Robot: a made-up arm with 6 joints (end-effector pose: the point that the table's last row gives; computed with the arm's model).
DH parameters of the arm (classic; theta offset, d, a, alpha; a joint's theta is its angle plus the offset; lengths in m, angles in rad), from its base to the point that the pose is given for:
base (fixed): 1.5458 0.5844 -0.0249 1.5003
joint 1: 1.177 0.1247 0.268 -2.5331
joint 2: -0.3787 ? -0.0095 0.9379
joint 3: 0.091 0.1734 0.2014 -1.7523
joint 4: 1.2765 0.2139 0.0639 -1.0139
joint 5: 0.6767 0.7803 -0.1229 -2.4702
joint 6: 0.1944 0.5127 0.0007 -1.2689
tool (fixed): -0.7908 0.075 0 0
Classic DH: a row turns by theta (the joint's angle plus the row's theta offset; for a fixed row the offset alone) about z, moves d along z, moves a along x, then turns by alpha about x.
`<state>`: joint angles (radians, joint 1 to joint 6).
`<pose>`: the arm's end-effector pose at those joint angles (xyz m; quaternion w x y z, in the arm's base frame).
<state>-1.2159 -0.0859 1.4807 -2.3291 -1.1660 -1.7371</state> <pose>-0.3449 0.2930 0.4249 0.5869 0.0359 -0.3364 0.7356</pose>
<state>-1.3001 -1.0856 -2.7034 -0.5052 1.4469 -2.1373</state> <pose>0.8604 -0.0758 0.6240 0.8152 0.0416 -0.2704 -0.5104</pose>
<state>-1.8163 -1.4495 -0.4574 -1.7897 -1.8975 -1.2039</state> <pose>0.7611 0.2556 0.8765 0.7960 0.0603 -0.5700 -0.1945</pose>
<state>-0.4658 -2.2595 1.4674 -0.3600 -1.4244 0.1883</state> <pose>0.5485 0.3737 0.7469 0.5739 0.2920 -0.7649 -0.0162</pose>
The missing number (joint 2, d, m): -0.2737
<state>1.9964 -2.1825 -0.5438 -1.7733 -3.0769 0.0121</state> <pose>0.4903 0.3087 0.3337 0.1377 0.2390 0.0961 -0.9564</pose>
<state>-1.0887 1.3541 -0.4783 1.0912 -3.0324 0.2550</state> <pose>-0.0375 -0.0242 0.5458 0.6587 -0.0305 0.7102 0.2466</pose>
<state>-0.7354 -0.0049 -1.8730 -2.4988 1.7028 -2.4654</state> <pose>0.9013 0.6611 0.8477 0.2360 -0.4915 -0.7943 -0.2679</pose>
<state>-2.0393 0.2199 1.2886 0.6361 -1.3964 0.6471</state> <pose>0.5774 0.0081 0.5920 0.2083 -0.5012 0.4761 0.6919</pose>
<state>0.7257 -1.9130 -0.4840 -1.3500 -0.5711 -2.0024</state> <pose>0.6966 -0.1064 0.9484 0.0231 0.7461 0.4988 0.4405</pose>
